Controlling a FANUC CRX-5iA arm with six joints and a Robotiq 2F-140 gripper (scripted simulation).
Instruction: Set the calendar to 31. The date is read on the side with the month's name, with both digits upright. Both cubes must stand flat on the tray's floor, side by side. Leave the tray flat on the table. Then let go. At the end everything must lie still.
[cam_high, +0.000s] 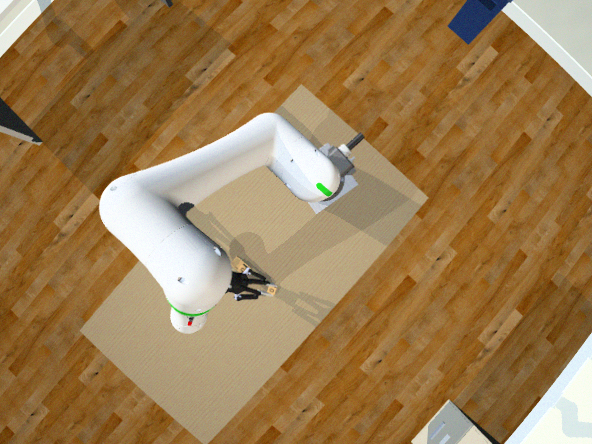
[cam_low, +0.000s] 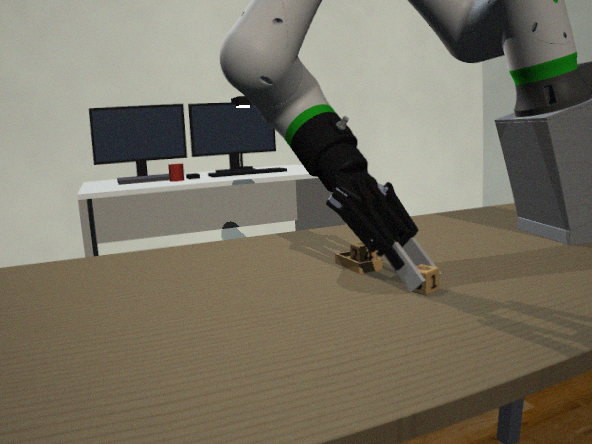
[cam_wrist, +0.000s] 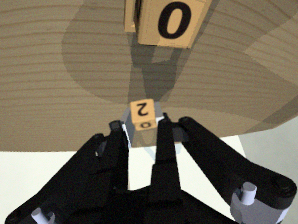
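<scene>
Now: the wooden number cube 20 mm to the left of my hand, 20 mm below it and 10 mm behind it. Round my hand: small wooden tray: 140 mm to the right, 30 mm below, 20 mm ahead.
</scene>
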